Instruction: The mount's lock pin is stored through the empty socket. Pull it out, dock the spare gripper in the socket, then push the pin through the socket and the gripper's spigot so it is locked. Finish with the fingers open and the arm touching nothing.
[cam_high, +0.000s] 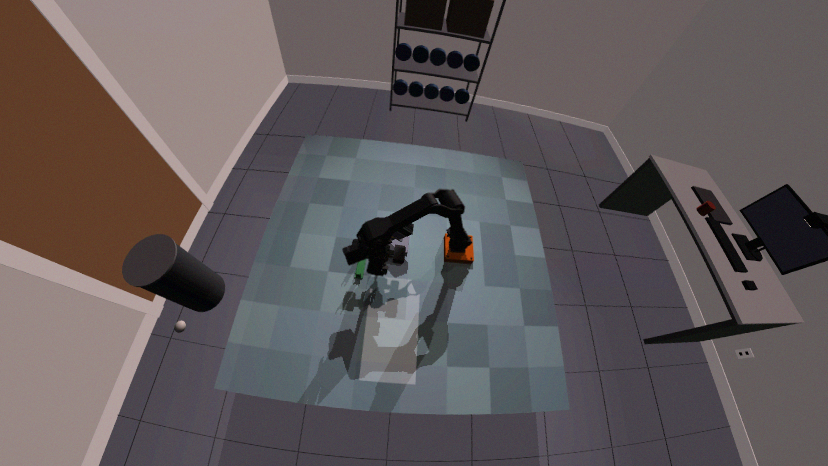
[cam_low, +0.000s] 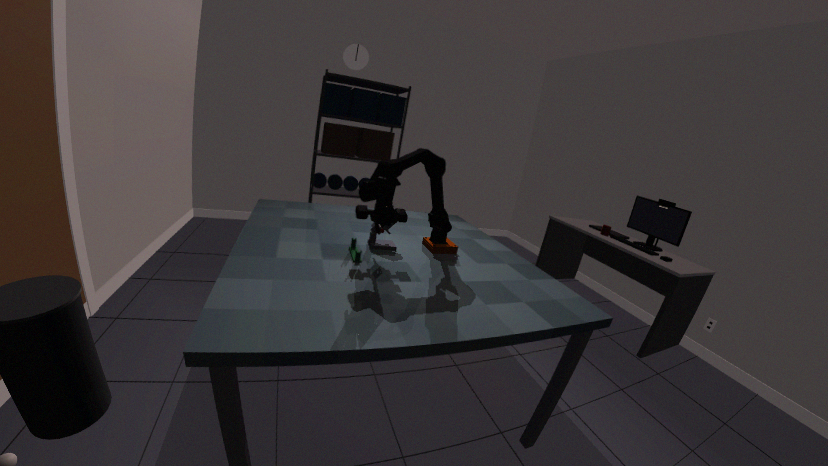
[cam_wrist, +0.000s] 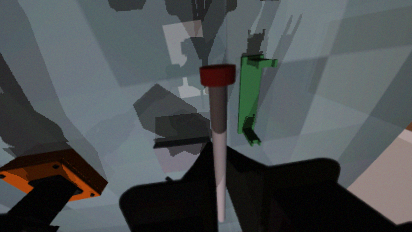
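Right now my gripper tip is 5 cm past the grey mount, 10 cm to the left of it and 4 cm above it. Round my gripper tip: green bracket (7 cm ahead, 1 cm to the right, 7 cm below); then spare gripper (7 cm behind, 10 cm to the right, 2 cm above).
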